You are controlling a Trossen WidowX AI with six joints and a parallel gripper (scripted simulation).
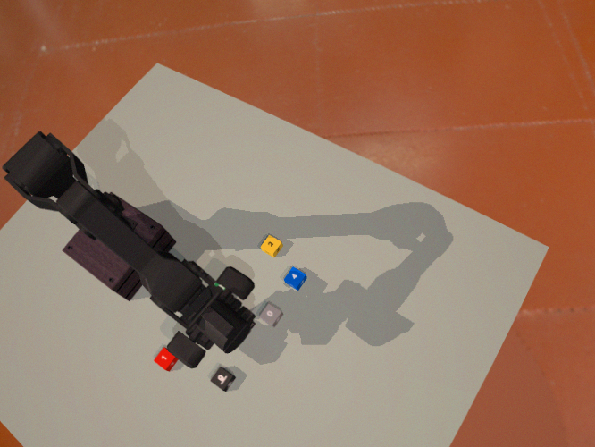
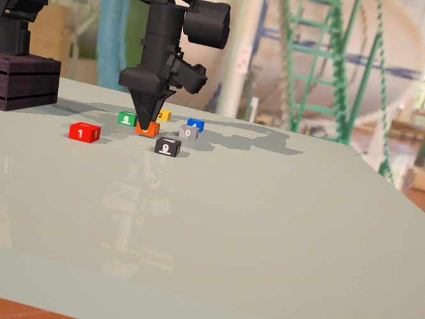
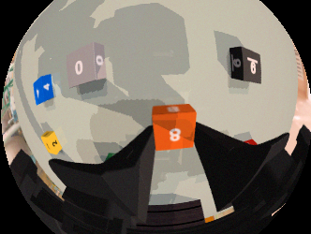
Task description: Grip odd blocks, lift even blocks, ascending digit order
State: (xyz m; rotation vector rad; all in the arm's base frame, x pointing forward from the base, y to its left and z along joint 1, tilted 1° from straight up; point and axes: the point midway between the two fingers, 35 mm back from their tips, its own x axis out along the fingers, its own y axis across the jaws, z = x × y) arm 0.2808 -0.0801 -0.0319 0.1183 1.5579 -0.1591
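Now: gripper tip right at the orange block. From my gripper tip the other things lie so: green block 70 mm to the left, 40 mm behind; grey block 80 mm ahead, 60 mm to the left; black block 90 mm to the right, 40 mm ahead.
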